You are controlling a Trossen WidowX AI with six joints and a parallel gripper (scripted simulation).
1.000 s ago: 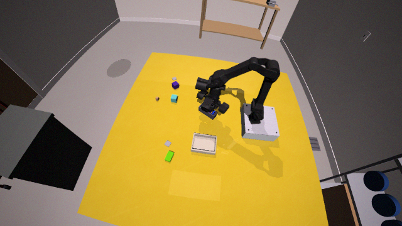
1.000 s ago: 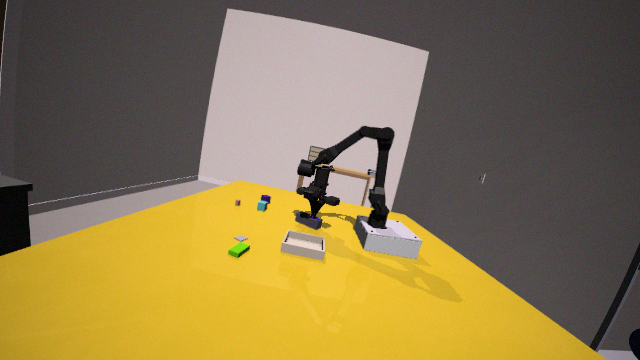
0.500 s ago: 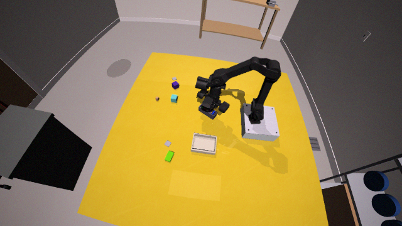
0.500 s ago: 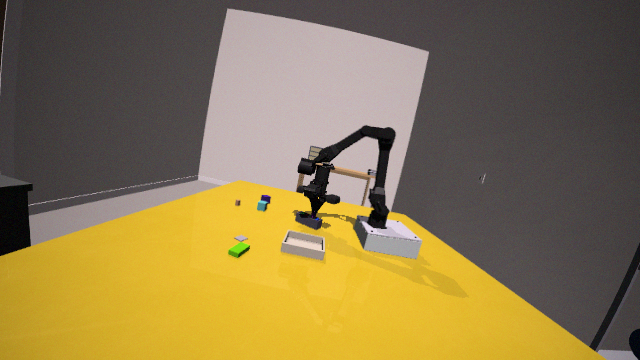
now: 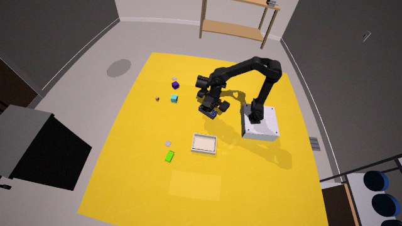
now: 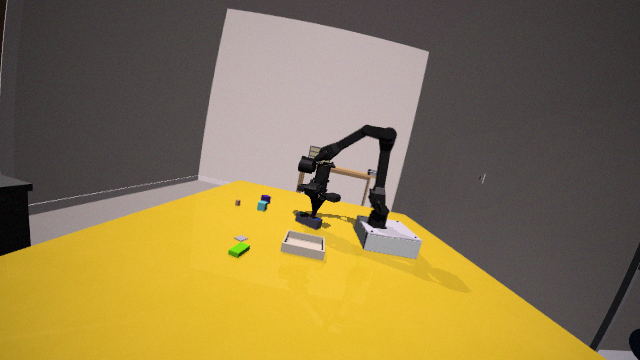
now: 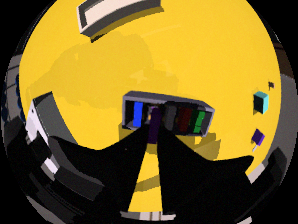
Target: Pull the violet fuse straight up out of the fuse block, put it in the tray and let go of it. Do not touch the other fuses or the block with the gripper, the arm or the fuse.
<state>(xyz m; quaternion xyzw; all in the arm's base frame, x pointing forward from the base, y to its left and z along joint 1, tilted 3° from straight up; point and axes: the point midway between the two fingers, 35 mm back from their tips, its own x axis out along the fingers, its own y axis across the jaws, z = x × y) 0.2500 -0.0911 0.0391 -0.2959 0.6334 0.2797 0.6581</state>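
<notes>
Right now the blue fuse is 1 cm behind my gripper tip, 1 cm to the left of it and 4 cm below it. Round my gripper tip: violet fuse (1 cm below); white tray (6 cm ahead, 20 cm to the left, 6 cm below); red fuse (3 cm ahead, 2 cm to the right, 4 cm below).
</notes>
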